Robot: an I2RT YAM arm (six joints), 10 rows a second.
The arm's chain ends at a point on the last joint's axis. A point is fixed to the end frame.
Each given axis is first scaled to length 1.
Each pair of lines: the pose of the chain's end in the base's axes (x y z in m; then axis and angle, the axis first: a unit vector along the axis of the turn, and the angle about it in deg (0 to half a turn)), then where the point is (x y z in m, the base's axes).
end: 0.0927, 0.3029, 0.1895, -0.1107, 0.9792, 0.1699, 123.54
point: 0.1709 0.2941 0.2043
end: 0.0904, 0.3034, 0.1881, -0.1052, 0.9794, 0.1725, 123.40
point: 0.1686 0.2940 0.2028
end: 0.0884, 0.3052, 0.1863, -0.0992, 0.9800, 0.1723, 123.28
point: 0.1665 0.2950 0.2010
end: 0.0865, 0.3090, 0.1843, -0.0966, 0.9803, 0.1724, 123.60
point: 0.1646 0.2985 0.1985
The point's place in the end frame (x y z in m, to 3 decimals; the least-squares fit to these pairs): -0.054 -0.030 0.051
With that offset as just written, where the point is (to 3 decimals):
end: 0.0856, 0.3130, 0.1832, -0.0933, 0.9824, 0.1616, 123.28
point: 0.164 0.302 0.198
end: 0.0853, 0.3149, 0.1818, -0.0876, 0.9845, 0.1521, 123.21
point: 0.163 0.302 0.197
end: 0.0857, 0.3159, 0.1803, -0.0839, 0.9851, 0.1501, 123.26
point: 0.163 0.303 0.195
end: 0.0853, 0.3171, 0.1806, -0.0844, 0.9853, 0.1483, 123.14
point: 0.163 0.304 0.195
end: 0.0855, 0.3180, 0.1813, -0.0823, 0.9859, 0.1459, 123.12
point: 0.163 0.304 0.196
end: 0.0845, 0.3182, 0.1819, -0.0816, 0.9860, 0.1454, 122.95
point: 0.162 0.304 0.197
